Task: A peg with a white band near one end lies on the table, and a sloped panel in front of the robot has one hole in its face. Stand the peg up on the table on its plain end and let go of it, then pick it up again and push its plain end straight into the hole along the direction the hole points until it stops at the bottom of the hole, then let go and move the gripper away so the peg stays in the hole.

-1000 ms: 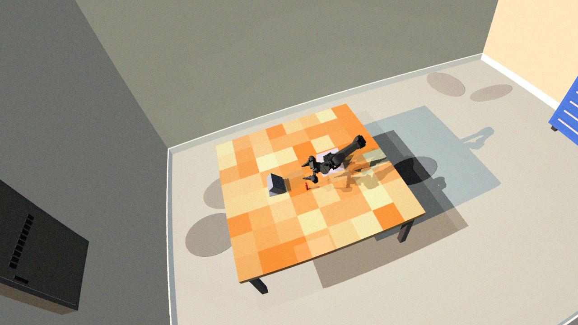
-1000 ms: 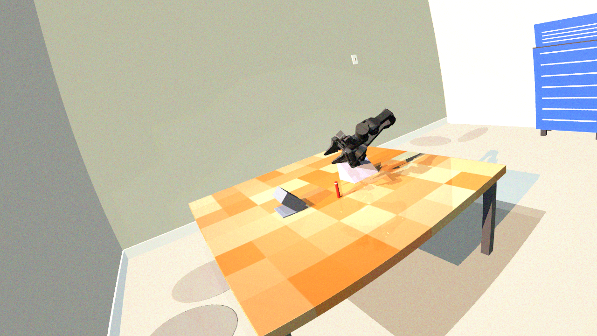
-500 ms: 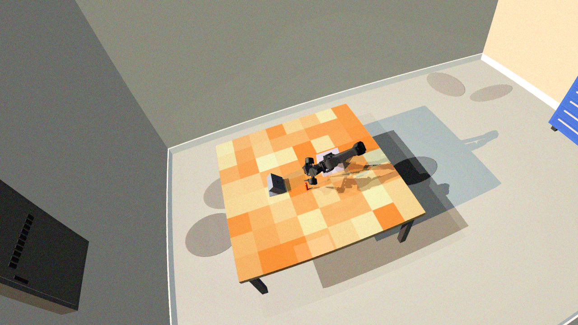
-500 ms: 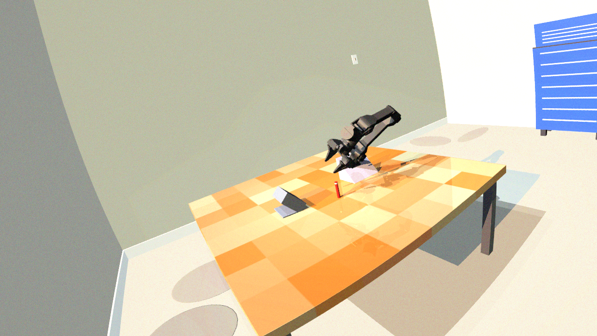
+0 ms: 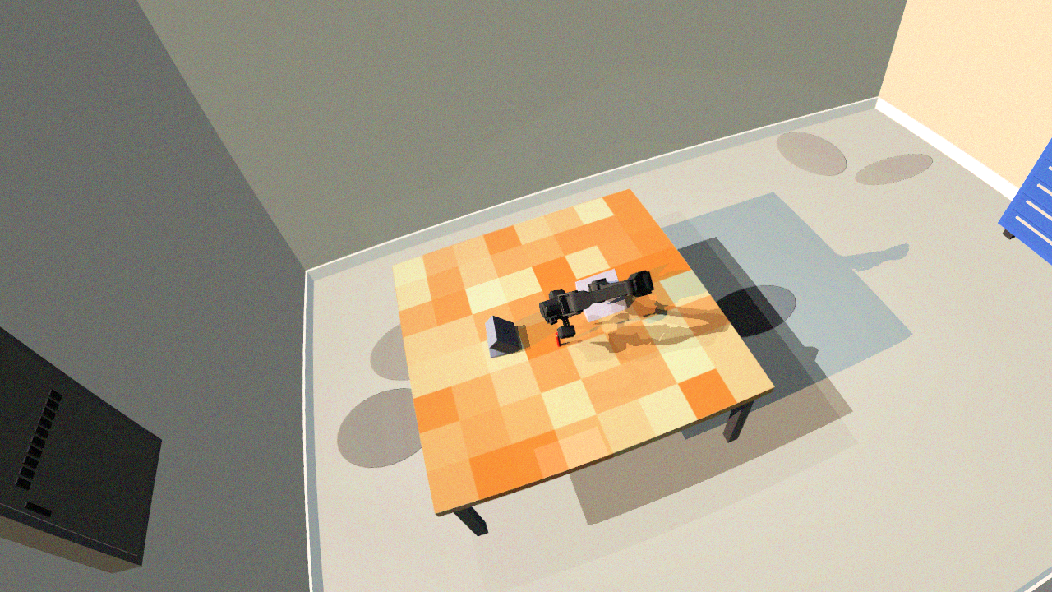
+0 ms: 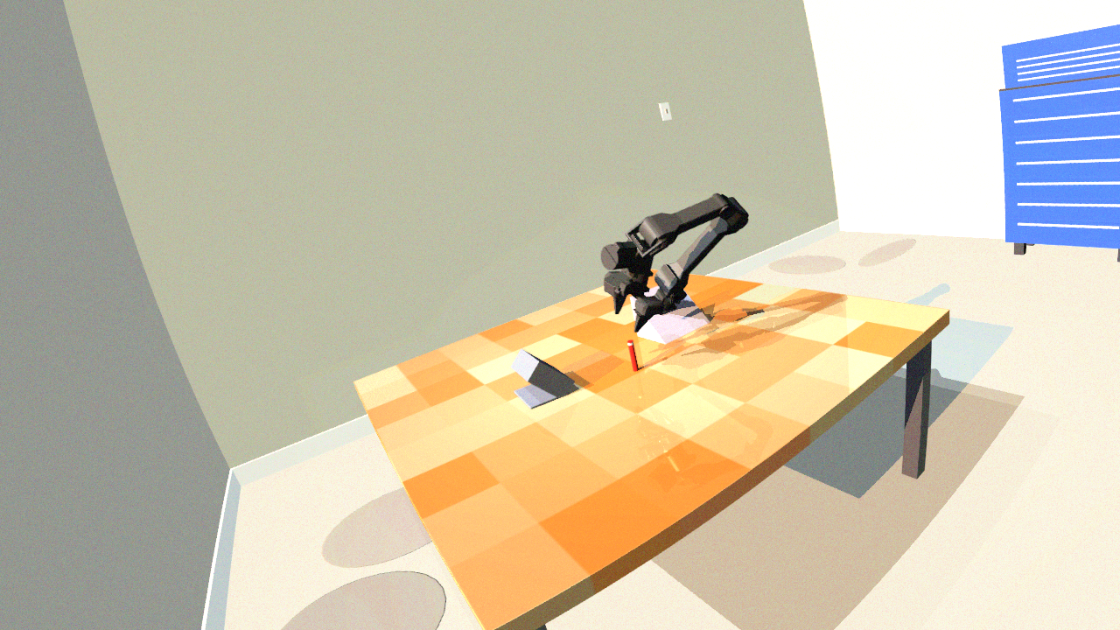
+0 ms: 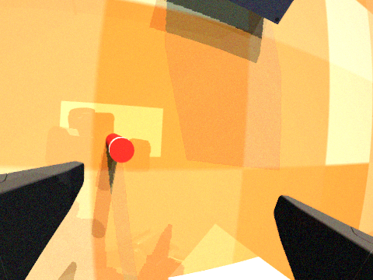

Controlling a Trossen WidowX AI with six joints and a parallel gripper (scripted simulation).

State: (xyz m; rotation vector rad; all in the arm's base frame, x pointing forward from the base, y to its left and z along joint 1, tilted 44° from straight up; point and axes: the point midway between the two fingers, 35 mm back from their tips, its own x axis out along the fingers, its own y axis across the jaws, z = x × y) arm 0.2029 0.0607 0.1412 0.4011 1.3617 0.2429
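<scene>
My gripper tip is 60 mm above the red peg, 20 mm to the right of it and 10 mm short of it. The rest, counted from my gripper tip: dark sloped panel: 220 mm ahead, 70 mm to the right, 70 mm below.
</scene>
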